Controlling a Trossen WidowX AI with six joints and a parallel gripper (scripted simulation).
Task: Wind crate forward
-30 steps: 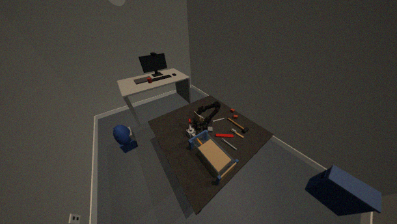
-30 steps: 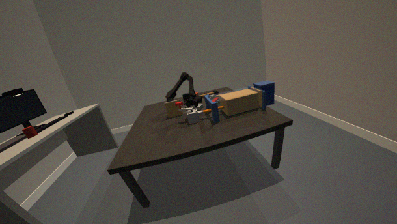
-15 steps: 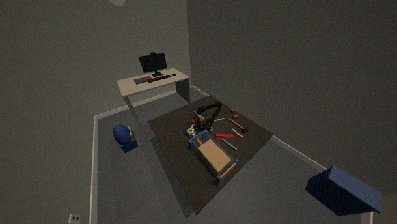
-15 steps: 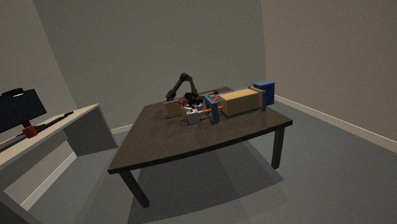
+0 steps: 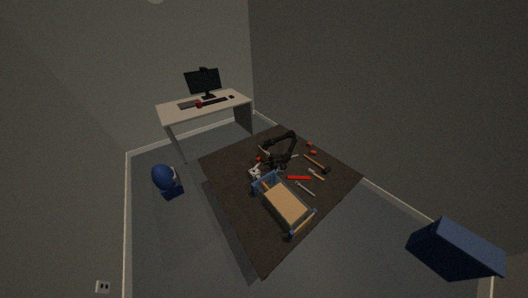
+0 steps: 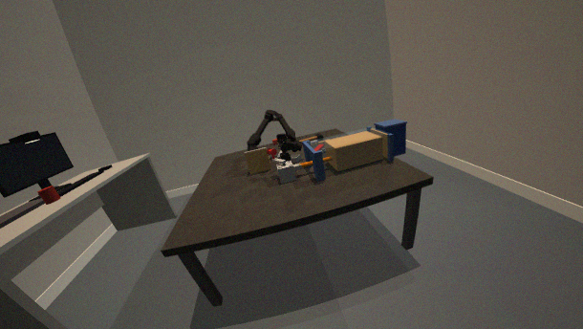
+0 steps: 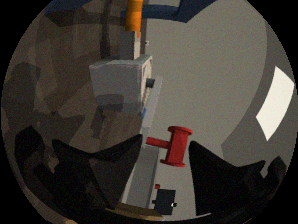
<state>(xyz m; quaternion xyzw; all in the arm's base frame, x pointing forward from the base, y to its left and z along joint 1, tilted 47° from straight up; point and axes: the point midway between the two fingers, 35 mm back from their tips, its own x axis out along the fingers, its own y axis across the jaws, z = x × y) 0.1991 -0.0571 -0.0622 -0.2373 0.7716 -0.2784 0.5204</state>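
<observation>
Right now my gripper tip is 5 cm past the red knob, 3 cm to the left of it and 1 cm below it. From my gripper tip the other things lie so: winch handle 2 cm behind, 6 cm to the right, 2 cm below; then grey hand winch 13 cm to the right, 10 cm below; then blue frame 17 cm ahead, 10 cm to the right, 3 cm below.
</observation>
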